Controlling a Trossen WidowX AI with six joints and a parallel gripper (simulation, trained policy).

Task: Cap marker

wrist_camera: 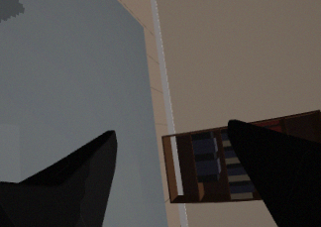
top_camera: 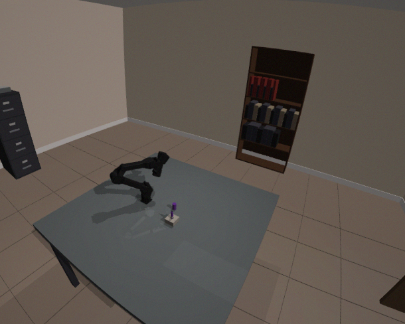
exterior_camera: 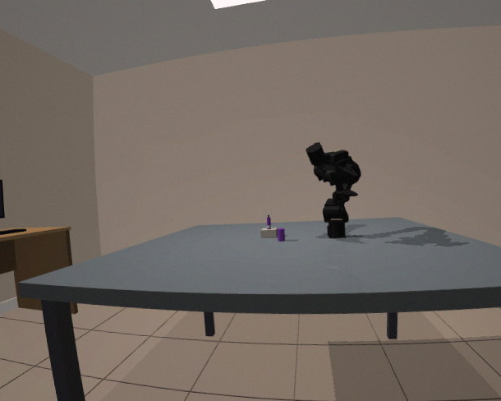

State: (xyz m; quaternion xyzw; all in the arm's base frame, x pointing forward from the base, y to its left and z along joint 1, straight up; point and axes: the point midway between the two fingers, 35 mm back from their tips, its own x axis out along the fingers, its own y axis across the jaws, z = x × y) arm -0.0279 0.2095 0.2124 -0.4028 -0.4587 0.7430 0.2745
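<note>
My gripper tip is 270 mm short of the purple cap, 190 mm to the left of it and 180 mm above it. Also, from my gripper tip: pale holder block (330 mm ahead, 300 mm to the right, 180 mm below).
</note>
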